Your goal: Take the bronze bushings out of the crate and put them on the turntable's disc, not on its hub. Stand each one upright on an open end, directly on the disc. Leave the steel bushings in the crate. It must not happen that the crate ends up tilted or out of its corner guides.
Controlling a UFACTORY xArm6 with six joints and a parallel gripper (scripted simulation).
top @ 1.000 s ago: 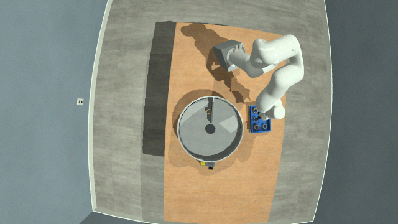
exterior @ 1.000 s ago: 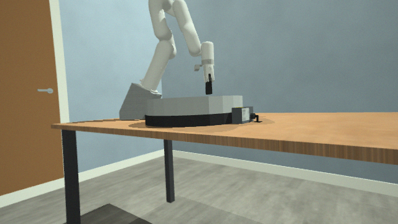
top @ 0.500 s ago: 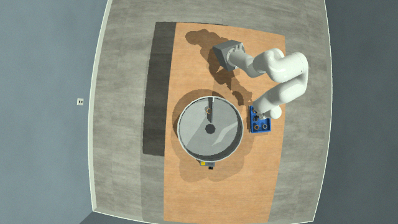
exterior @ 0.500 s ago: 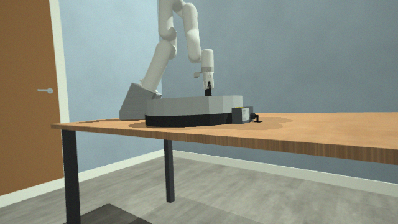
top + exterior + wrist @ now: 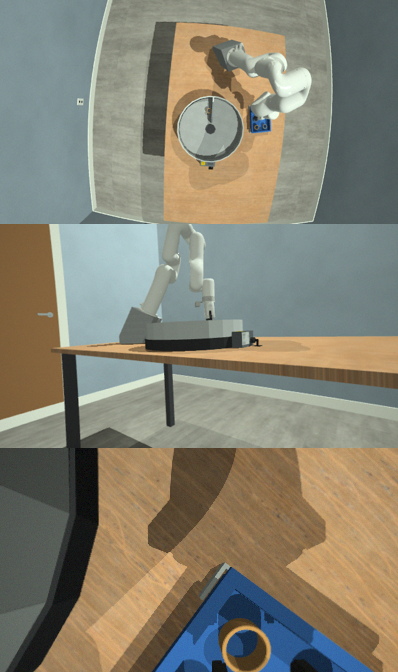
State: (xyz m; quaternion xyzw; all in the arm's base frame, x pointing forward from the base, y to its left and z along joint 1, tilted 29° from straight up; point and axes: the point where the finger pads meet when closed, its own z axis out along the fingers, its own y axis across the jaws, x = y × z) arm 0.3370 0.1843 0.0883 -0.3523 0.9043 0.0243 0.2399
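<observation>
My gripper is now 5 cm above the blue crate, 4 cm short of it and 3 cm to the right of it. The rest, counted from my hand: grey turntable disc 31 cm to the right, 14 cm ahead, 2 cm below.
</observation>
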